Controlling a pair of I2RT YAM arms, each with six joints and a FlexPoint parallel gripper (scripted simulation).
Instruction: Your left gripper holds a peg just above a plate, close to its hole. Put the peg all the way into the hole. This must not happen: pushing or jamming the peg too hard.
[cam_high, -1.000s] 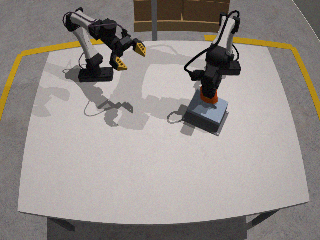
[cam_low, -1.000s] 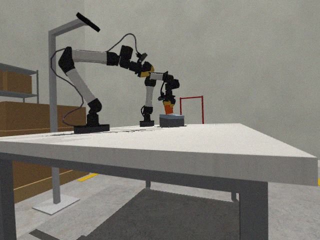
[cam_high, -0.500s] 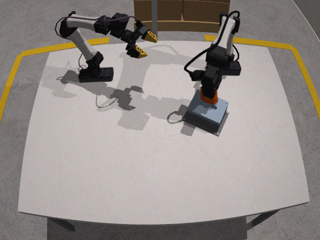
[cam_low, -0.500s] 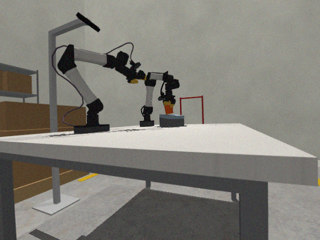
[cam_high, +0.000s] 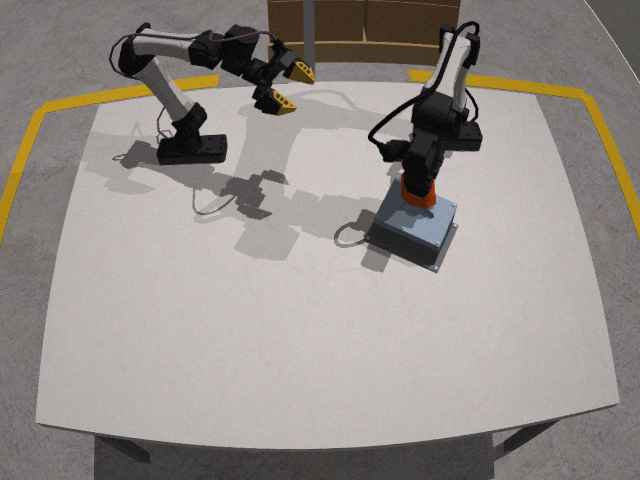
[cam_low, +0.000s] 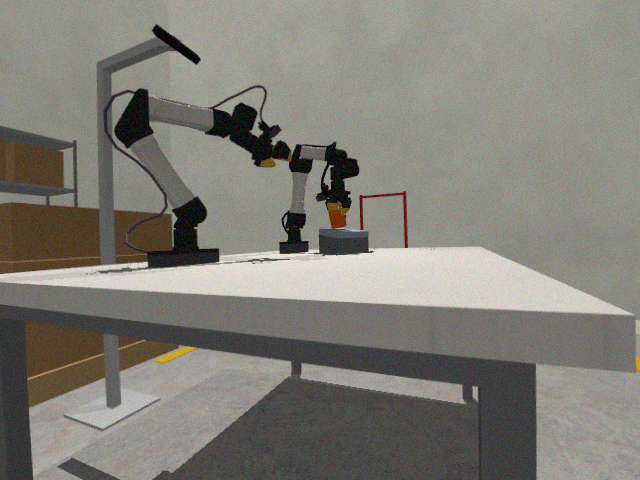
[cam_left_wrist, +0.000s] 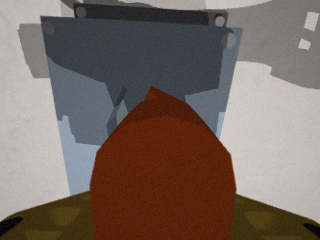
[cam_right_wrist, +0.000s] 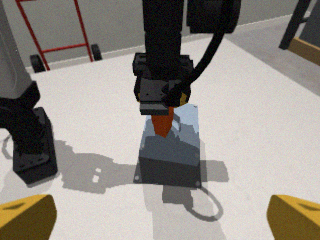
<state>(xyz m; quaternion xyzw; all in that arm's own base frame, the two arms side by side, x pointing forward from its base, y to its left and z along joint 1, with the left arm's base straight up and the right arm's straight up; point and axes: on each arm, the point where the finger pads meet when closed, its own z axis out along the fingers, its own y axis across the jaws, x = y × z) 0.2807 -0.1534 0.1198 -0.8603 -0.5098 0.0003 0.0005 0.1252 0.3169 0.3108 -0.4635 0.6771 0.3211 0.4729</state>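
Note:
Now: left hand 80 mm above the blue-grey plate and 20 mm short of it. From my left hand the other things lie so: camera post: 1140 mm behind, 190 mm to the right, 50 mm below; then orange faceted peg: 20 mm below.

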